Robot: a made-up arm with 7 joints. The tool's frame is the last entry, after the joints. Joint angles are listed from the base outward. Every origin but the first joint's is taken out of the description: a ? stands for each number. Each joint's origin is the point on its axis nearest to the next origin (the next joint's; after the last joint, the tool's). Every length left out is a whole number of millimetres.
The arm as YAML. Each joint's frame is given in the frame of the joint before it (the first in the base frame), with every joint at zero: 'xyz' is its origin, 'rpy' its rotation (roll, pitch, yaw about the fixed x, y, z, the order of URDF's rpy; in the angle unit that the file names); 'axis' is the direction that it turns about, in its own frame. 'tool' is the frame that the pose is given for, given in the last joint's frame.
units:
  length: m
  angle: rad
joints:
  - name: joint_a
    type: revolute
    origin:
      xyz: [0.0, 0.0, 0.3]
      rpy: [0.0, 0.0, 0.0]
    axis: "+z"
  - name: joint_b
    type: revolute
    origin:
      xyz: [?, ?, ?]
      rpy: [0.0, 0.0, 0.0]
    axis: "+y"
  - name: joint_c
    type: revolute
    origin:
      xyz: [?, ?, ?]
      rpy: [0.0, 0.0, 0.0]
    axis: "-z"
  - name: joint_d
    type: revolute
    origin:
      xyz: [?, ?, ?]
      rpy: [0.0, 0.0, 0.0]
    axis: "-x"
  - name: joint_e
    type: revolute
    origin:
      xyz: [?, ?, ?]
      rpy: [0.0, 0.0, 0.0]
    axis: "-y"
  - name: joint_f
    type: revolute
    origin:
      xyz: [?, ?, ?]
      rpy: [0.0, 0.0, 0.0]
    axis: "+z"
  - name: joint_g
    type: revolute
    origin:
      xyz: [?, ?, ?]
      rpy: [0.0, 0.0, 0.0]
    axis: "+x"
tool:
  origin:
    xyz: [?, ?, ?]
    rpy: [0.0, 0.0, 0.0]
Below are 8 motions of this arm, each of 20 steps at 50 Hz.
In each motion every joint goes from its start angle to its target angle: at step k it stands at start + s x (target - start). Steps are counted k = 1, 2, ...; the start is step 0. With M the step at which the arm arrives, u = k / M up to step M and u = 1 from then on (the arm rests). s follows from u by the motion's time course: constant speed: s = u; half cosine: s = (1 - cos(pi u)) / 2; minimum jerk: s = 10 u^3 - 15 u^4 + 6 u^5.
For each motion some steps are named. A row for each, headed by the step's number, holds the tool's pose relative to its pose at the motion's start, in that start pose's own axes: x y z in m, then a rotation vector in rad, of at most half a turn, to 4 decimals.
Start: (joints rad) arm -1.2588 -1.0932 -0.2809 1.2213 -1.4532 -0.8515 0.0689
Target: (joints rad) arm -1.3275 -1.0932 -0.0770 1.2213 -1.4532 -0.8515 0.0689
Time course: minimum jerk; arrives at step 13
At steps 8, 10, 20:
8: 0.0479 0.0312 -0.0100 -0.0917 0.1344 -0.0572
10: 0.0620 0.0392 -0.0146 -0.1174 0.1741 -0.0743
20: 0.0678 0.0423 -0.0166 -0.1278 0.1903 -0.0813

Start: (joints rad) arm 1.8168 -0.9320 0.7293 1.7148 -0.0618 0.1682 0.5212
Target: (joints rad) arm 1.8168 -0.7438 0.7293 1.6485 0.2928 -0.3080 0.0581
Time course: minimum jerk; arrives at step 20
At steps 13, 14, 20:
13: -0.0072 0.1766 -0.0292 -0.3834 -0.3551 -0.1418
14: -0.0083 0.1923 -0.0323 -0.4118 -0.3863 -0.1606
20: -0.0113 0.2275 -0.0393 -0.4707 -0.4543 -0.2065

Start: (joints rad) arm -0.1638 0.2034 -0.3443 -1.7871 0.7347 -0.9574 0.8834
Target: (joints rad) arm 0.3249 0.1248 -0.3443 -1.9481 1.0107 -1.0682 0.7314
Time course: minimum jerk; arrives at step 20
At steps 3, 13, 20:
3: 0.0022 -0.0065 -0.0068 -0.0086 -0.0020 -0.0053
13: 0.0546 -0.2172 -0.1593 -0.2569 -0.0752 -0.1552
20: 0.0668 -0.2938 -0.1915 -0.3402 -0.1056 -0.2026

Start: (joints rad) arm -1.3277 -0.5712 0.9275 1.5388 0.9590 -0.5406 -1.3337
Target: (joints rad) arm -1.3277 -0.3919 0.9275 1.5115 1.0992 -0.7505 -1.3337
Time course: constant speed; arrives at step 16
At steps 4, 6, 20:
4: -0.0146 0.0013 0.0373 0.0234 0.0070 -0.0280
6: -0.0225 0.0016 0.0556 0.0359 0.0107 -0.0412
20: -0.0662 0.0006 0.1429 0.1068 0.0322 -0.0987

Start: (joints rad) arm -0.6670 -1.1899 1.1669 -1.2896 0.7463 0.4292 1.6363
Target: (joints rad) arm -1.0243 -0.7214 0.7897 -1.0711 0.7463 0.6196 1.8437
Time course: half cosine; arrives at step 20
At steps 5, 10, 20:
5: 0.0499 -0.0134 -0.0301 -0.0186 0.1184 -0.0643
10: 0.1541 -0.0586 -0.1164 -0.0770 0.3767 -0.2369
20: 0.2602 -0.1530 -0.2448 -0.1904 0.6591 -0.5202

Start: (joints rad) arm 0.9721 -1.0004 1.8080 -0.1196 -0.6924 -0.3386 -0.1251
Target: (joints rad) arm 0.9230 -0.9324 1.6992 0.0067 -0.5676 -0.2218 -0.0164
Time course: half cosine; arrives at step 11
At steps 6, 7, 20:
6: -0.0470 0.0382 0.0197 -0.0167 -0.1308 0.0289
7: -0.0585 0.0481 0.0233 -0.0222 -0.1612 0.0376
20: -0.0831 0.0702 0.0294 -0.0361 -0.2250 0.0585

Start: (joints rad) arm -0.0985 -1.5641 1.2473 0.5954 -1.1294 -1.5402 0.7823
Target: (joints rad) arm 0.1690 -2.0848 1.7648 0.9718 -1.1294 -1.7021 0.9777
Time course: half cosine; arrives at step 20
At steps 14, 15, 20:
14: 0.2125 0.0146 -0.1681 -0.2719 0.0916 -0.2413
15: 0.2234 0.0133 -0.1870 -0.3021 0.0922 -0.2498
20: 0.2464 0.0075 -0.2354 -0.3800 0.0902 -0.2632

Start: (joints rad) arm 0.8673 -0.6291 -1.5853 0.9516 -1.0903 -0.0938 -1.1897
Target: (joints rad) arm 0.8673 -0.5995 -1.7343 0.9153 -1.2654 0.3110 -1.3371
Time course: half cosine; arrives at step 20
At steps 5, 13, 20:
5: -0.0032 0.0013 -0.0104 -0.0290 -0.0659 0.0335
13: -0.0054 0.0039 -0.0528 -0.1421 -0.3311 0.1560
20: -0.0004 0.0042 -0.0726 -0.1934 -0.4576 0.2081

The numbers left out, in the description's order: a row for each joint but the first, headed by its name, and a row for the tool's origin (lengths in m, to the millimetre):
joint_b: 0.02 0.06 0.0
joint_c: 0.31 0.0 0.09
joint_d: 0.07 -0.05 0.0
joint_e: 0.0 -0.22 0.34
joint_f: 0.37 0.0 0.22
joint_g: -0.2 0.07 0.0
tool: 0.0 0.0 0.01

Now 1 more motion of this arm.
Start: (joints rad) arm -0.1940 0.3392 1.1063 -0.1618 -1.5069 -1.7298 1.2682
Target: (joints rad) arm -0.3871 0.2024 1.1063 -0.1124 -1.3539 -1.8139 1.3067
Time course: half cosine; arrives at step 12
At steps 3, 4, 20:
3: 0.0135 0.0143 0.0126 0.0282 0.0097 -0.0299
4: 0.0236 0.0242 0.0215 0.0480 0.0161 -0.0517
20: 0.1132 0.0872 0.0844 0.1883 0.0504 -0.2237

